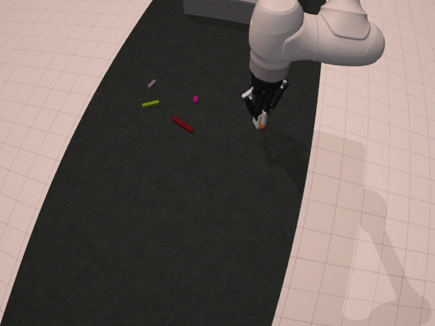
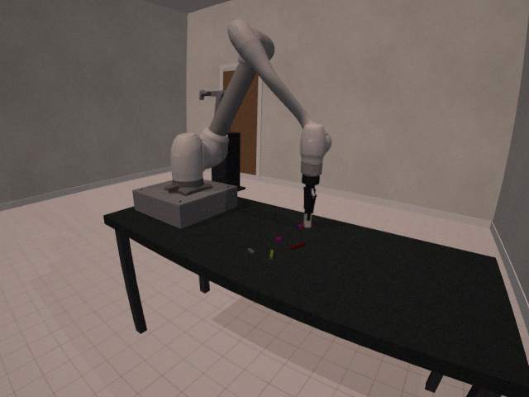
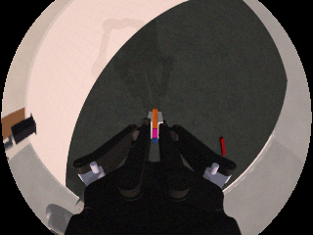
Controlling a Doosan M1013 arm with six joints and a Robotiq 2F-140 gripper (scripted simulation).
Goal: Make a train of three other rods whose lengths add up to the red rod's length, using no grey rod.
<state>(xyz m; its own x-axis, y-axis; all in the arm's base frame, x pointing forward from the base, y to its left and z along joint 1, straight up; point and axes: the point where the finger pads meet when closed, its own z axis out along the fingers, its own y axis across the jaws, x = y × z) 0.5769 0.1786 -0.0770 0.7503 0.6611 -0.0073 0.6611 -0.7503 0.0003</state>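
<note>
Right now my hand is 30 mm above the orange rod. Round my hand: red rod (70 mm ahead, 200 mm to the right, 30 mm below); then blue rod (40 mm behind, 30 mm to the right, 30 mm below); then lime rod (20 mm ahead, 320 mm to the right, 30 mm below).
</note>
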